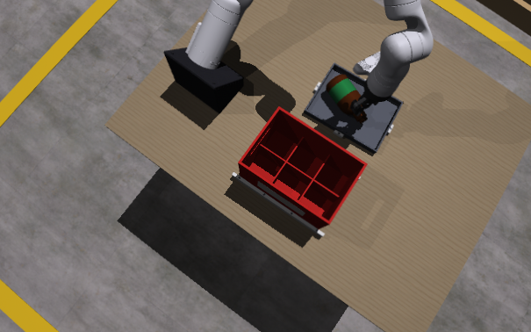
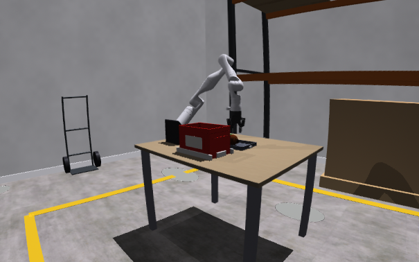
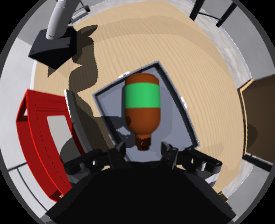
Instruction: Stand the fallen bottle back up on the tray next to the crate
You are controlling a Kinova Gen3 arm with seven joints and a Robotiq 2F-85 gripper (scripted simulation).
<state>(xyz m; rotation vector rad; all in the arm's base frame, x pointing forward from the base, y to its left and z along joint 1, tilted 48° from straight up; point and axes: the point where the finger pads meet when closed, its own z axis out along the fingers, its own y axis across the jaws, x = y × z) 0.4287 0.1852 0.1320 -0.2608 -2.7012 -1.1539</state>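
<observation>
Now: hand 5 cm past the bottle, 1 cm to the right of it and 7 cm above it. Round my hand: tray: 3 cm behind, 2 cm to the left, 10 cm below; then red crate: 1 cm behind, 27 cm to the right, 3 cm below.
</observation>
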